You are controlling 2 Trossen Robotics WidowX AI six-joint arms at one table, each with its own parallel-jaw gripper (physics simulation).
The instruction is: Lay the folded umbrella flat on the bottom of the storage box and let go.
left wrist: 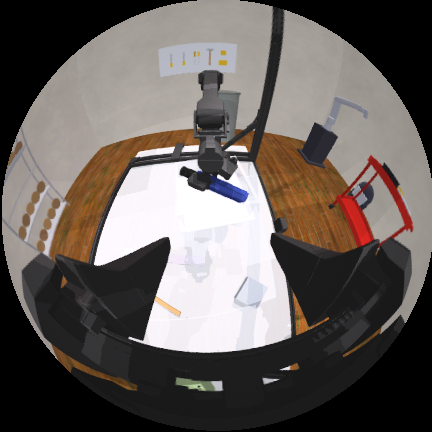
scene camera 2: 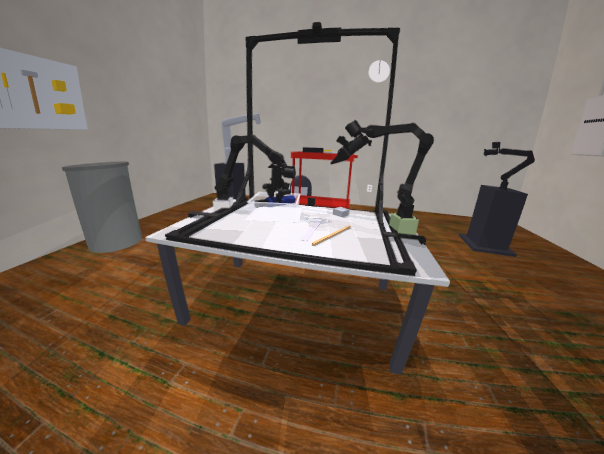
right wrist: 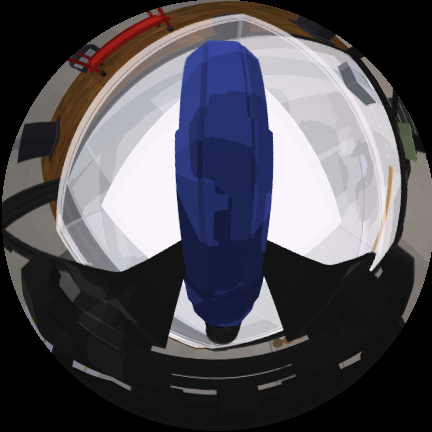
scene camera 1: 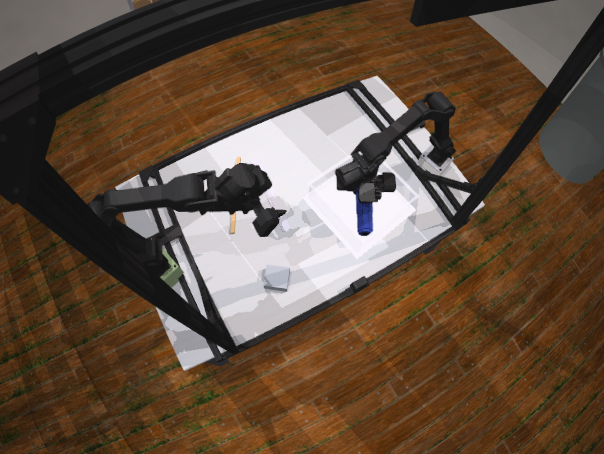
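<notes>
The folded blue umbrella point(scene camera 1: 365, 216) point(scene camera 2: 284, 199) point(left wrist: 229, 190) point(right wrist: 223, 150) is held roughly level over the white bottom of the clear-walled storage box point(scene camera 1: 327, 200) point(left wrist: 200, 212) point(right wrist: 135, 185). In the right wrist view the box walls surround it. Whether it touches the bottom cannot be told. My right gripper point(scene camera 1: 369, 194) point(right wrist: 222, 242) is shut on the umbrella near its black-tipped end, pointing down into the box. My left gripper point(scene camera 1: 283, 213) point(scene camera 2: 333, 162) point(left wrist: 220, 240) is open and empty, high above the table, to the left of the box in scene camera 1.
A grey block point(scene camera 1: 277, 277) point(scene camera 2: 341, 212) point(left wrist: 251, 292) point(right wrist: 356, 82) and an orange stick point(scene camera 1: 233, 220) point(scene camera 2: 331, 235) point(left wrist: 168, 306) lie on the table outside the box. A faint, see-through item point(scene camera 2: 311, 231) lies beside the stick. Black frame bars point(scene camera 1: 295, 320) edge the table.
</notes>
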